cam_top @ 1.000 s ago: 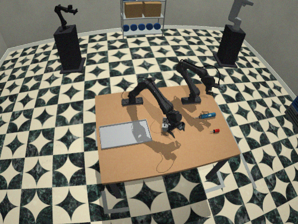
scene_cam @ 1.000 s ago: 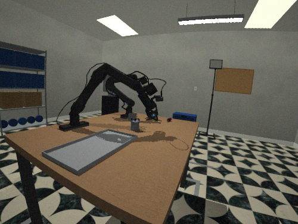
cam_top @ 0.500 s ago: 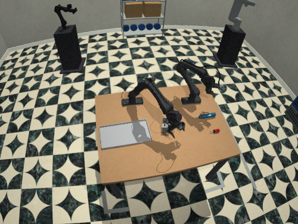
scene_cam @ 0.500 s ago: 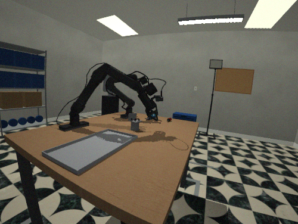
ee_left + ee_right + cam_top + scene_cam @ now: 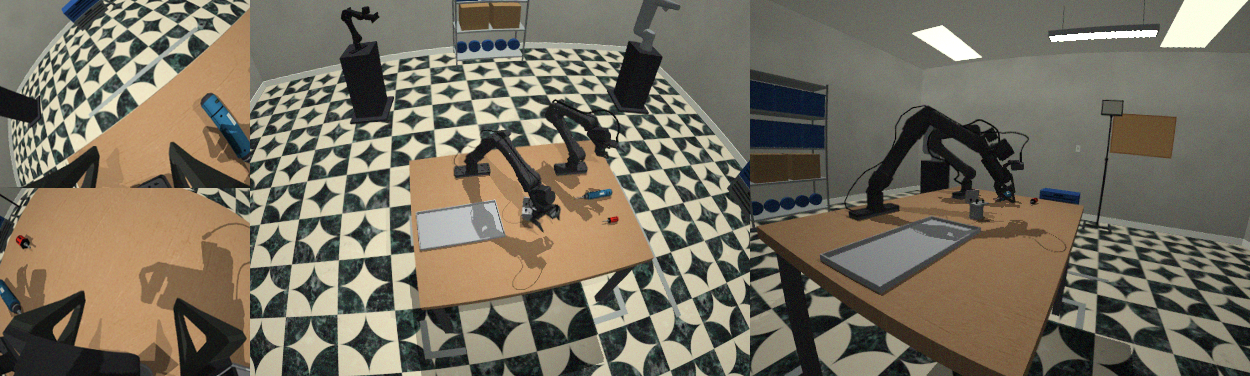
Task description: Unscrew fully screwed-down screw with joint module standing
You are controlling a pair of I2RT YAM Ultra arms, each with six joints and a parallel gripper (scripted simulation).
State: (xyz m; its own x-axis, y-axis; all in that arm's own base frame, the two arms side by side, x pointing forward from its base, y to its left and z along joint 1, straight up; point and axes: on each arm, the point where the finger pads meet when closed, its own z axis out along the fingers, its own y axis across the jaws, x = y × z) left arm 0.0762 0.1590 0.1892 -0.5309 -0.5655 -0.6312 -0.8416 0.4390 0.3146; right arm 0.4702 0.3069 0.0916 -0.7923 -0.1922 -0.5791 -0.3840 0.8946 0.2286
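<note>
Right now the grey l-shaped bracket is 12 cm behind my right hand, 8 cm to the right of it and 3 cm below it. The rest, counted from my right hand: red-handled screwdriver 6 cm behind, 37 cm to the left, 9 cm below; screw 14 cm behind, 6 cm to the right, 4 cm below; grey tray 8 cm behind, 43 cm to the right, 10 cm below.
</note>
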